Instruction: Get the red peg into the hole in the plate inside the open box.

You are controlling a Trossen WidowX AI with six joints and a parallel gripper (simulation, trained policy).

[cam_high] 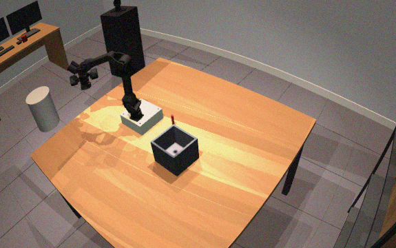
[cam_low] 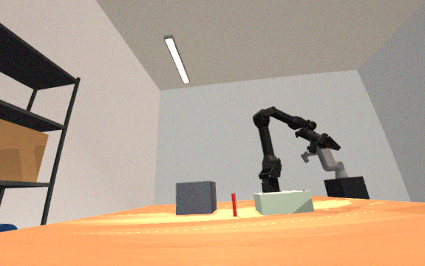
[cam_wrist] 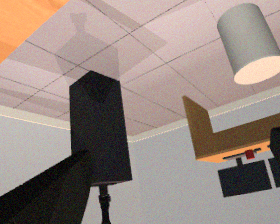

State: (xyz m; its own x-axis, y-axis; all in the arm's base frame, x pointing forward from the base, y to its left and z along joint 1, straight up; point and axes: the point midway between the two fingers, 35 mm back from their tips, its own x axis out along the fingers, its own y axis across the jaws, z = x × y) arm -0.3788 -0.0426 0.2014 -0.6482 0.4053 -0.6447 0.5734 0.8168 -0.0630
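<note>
Right now the red peg is 59 cm ahead of my gripper tip, 12 cm to the left of it and 21 cm below it. Round my gripper tip: pale plate 74 cm ahead, 7 cm to the right, 20 cm below.
</note>
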